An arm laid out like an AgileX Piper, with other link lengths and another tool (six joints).
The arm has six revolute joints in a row. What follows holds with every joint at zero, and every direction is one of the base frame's.
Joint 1 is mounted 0.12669 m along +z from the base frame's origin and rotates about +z.
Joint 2 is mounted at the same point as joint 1 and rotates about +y.
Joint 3 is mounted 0.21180 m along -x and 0.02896 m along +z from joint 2 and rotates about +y.
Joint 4 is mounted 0.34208 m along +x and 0.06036 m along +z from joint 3 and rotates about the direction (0.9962, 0, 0.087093).
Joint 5 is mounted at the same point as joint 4 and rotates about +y.
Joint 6 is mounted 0.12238 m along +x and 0.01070 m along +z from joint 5 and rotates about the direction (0.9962, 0, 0.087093).
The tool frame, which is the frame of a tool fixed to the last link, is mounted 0.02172 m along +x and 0.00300 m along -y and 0.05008 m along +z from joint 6; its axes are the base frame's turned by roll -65.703, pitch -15.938 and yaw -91.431 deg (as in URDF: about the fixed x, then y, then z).
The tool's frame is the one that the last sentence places.
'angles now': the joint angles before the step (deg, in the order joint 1, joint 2, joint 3, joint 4, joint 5, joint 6). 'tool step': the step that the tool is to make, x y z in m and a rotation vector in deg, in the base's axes. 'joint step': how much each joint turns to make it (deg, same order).
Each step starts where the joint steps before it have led.
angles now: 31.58 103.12 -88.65 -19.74 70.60 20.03
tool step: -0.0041 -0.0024 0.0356 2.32 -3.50 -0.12
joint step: -0.01 -4.15 -0.01 0.12 0.00 0.11
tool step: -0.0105 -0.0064 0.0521 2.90 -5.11 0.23
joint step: 0.02 -6.22 0.01 -0.11 0.25 -0.32
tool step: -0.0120 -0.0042 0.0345 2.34 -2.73 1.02
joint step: -0.01 -4.43 -0.02 1.04 0.52 -1.31
